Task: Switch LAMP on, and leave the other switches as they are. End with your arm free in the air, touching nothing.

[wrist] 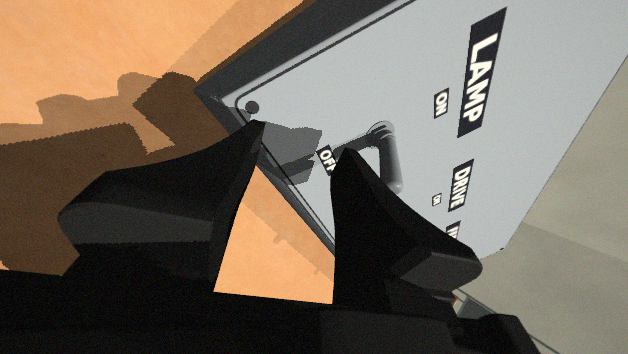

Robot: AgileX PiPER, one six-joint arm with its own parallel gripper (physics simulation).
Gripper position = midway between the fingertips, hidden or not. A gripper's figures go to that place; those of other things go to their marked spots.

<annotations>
My gripper (301, 151) is 0.11 m from the lens. A lamp lever (390, 171) is 0.12 m from the lens.
</annotations>
